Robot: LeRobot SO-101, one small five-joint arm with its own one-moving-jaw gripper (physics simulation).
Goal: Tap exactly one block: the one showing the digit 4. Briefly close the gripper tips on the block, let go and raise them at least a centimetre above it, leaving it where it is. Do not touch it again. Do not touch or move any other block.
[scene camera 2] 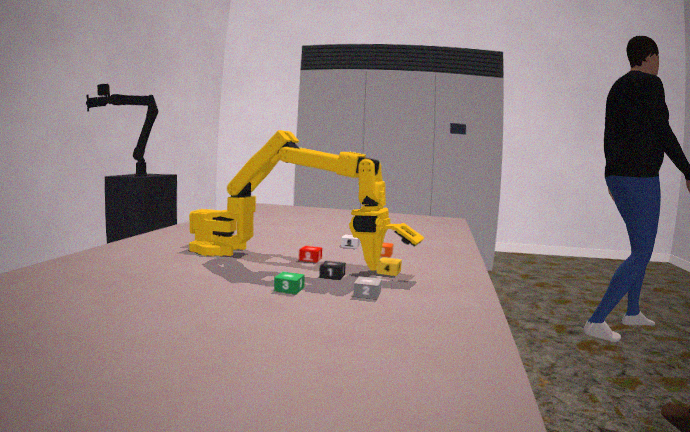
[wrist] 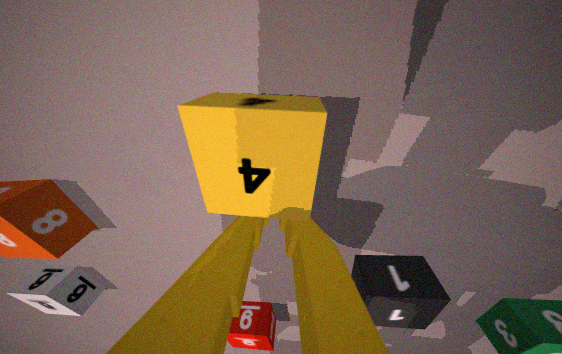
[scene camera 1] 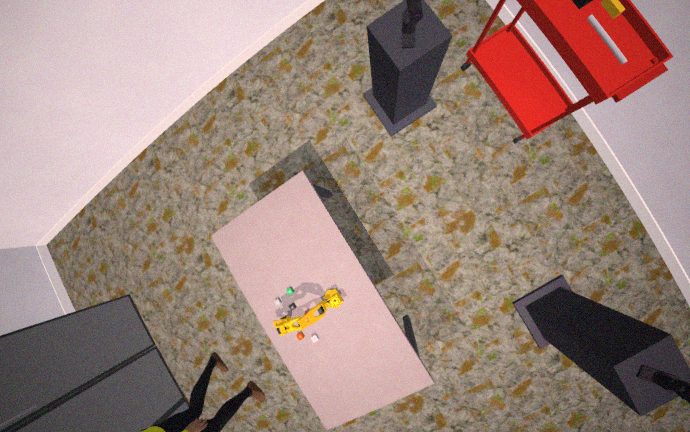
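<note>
Yellow block (wrist: 255, 155). Black block (wrist: 398, 291). White block (wrist: 53, 289).
</note>
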